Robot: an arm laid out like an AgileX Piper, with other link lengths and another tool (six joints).
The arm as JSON. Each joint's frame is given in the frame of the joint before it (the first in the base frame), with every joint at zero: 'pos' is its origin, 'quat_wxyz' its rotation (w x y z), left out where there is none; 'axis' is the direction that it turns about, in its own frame. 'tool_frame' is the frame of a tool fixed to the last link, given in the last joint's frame.
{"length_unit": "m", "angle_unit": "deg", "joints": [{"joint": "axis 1", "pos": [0.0, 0.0, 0.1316], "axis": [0.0, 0.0, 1.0]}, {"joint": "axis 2", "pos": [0.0, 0.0, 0.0], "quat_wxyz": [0.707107, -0.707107, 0.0, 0.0], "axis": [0.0, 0.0, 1.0]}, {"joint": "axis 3", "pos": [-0.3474, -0.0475, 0.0], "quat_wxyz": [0.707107, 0.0, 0.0, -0.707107], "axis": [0.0, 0.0, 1.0]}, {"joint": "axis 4", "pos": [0.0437, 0.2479, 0.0], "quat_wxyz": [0.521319, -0.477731, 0.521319, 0.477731], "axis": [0.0, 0.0, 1.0]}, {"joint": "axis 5", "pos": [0.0, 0.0, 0.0], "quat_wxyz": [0.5, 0.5, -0.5, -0.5], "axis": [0.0, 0.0, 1.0]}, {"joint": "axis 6", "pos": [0.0, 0.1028, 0.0], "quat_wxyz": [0.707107, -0.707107, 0.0, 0.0], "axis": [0.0, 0.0, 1.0]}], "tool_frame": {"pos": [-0.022, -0.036, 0.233], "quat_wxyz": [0.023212, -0.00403, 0.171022, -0.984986]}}
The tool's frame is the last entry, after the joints.
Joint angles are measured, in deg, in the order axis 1, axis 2, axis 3, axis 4, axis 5, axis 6. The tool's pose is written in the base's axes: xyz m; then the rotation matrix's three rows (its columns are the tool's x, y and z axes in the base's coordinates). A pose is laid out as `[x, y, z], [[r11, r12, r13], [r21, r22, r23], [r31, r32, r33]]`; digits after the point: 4 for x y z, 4 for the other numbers.
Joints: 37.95 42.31 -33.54 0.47 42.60 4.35
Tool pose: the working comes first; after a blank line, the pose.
Where each joint sits with the arm in this pose, in the base's axes (m; each line is computed from the numbers above, not from the rounded line before):
axis 1: 0.0000 0.0000 0.1316
axis 2: 0.0000 0.0000 0.1316
axis 3: -0.1774 -0.1383 0.4006
axis 4: 0.0211 0.0164 0.4060
axis 5: 0.0211 0.0164 0.4060
axis 6: 0.0767 0.0605 0.3316
the tool: 0.1685 0.1816 0.1500

[0.1685, 0.1816, 0.1500], [[-0.6456, -0.6901, 0.3272], [-0.3402, 0.6434, 0.6857], [-0.6837, 0.3314, -0.6502]]
